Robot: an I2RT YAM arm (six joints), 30 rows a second.
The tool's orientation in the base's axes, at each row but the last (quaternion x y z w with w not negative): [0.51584, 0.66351, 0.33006, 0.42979]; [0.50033, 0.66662, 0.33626, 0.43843]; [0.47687, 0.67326, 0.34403, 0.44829]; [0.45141, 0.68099, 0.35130, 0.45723]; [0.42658, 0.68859, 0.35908, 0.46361]
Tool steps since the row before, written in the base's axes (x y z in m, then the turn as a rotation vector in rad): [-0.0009, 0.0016, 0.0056, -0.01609, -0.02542, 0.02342]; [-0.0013, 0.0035, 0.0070, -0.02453, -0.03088, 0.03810]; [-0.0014, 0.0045, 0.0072, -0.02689, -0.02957, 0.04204]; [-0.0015, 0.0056, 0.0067, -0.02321, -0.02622, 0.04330]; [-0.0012, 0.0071, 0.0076, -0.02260, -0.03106, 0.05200]
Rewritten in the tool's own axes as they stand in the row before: [0.0004, 0.0050, -0.0031, -0.02841, 0.00784, -0.02418]; [0.0018, 0.0067, -0.0039, -0.03634, 0.01623, -0.03773]; [0.0025, 0.0073, -0.0037, -0.03584, 0.01935, -0.04130]; [0.0035, 0.0075, -0.0033, -0.03373, 0.02272, -0.03804]; [0.0043, 0.0091, -0.0028, -0.04120, 0.02878, -0.04066]
